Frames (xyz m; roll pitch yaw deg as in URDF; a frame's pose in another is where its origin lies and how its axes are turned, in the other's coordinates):
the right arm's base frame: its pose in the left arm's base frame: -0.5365 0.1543 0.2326 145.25 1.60 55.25
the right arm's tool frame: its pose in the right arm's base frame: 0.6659 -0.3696 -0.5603 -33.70 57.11 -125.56
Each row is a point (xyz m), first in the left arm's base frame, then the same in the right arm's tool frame.
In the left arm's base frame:
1: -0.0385 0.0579 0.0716
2: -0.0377 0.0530 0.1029
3: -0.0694 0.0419 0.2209
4: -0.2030 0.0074 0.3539
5: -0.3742 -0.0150 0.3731
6: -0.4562 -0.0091 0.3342
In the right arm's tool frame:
1: -0.9481 -0.7893 -0.1806
2: -0.9360 -0.7886 -0.2098
3: -0.8584 -0.7904 -0.3049
4: -0.6914 -0.8452 -0.3813
5: -0.5400 -0.9197 -0.3399
6: -0.4851 -0.9476 -0.2729

